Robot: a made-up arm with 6 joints.
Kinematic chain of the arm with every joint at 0, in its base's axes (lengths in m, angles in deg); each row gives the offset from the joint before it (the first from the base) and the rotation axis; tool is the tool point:
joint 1: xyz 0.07 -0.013 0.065 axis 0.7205 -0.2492 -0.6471
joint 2: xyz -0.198 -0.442 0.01 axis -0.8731 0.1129 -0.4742
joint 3: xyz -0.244 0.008 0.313 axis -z
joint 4: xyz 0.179 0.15 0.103 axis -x
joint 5: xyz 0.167 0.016 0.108 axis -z
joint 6: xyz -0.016 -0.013 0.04 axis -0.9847 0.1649 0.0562
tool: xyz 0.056 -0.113 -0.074
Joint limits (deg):
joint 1: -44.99..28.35
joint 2: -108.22..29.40
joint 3: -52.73..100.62
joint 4: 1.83..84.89
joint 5: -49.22..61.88
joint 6: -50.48..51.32
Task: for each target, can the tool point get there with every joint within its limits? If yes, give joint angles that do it. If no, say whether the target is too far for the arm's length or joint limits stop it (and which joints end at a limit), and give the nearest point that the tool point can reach.
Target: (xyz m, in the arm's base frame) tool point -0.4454 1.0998 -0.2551
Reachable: no: joint limits stop it (at a limit: joint 1, joint 2, joint 3, joint 5, joint 6) | nearest point -0.2397 0.2923 0.1913 | short by 0.945 m
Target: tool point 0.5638 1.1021 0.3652
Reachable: no: joint limits stop it (at a limit: joint 1, joint 2, joint 5, joint 6) | nearest point 0.2021 0.2707 0.3753 | short by 0.907 m
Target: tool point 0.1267 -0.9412 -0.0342
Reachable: yes | joints -1.36 -85.54 73.55 23.62 39.89 -29.46
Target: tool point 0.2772 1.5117 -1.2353
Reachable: no: too far | nearest point -0.0426 0.2541 0.1431 | short by 1.893 m
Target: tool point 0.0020 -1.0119 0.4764
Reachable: yes | joints -8.76 -96.97 -11.67 61.88 48.89 35.75
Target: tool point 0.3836 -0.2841 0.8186
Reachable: yes | joints -39.01 -16.59 32.20 35.82 -14.73 16.67
